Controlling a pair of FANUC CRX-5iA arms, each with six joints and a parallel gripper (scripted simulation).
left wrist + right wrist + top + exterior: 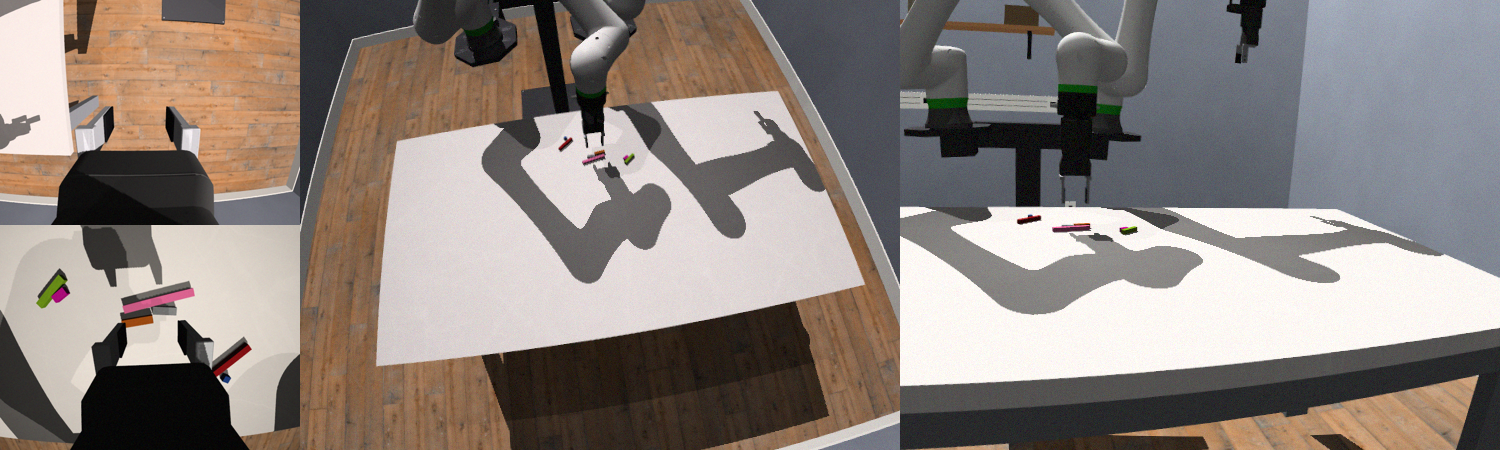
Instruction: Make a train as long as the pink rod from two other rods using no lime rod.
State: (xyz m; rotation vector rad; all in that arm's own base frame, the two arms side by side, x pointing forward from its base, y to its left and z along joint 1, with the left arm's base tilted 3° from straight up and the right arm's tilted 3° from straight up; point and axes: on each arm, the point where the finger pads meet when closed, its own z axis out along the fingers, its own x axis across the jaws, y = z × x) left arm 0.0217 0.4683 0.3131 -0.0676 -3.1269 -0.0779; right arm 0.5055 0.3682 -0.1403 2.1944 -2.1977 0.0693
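Note:
Now: the orange rod 7 cm below my right hand and 2 cm to the left of it. From my right hand the other things lie so: grey rod 7 cm below, 2 cm to the right, 1 cm ahead; magenta rod 11 cm to the left, 7 cm below, 4 cm ahead; pink rod 7 cm below, 3 cm ahead, 1 cm to the right.

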